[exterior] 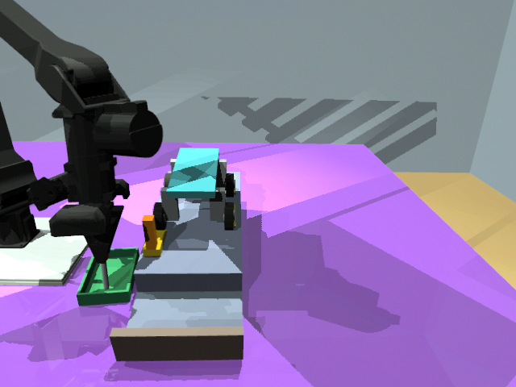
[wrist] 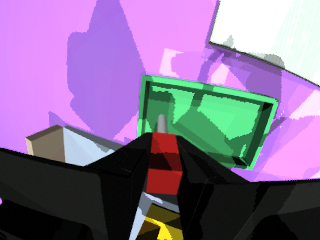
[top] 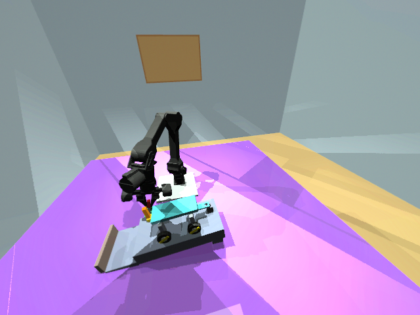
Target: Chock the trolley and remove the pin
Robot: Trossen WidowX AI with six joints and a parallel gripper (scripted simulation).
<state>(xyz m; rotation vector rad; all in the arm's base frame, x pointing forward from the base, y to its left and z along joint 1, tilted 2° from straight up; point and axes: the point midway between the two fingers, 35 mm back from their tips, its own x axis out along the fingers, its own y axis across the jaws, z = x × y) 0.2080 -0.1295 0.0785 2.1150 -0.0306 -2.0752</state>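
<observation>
The yellow chock is 7 cm ahead of my gripper tip, 3 cm to the left of it and 3 cm above it. From my gripper tip the other things lie so: grey ramp: 13 cm ahead, 13 cm to the left, 1 cm below; red-headed stop pin: right at my gripper tip; brown-topped stop board: 13 cm ahead, 13 cm to the right, 3 cm below.
</observation>
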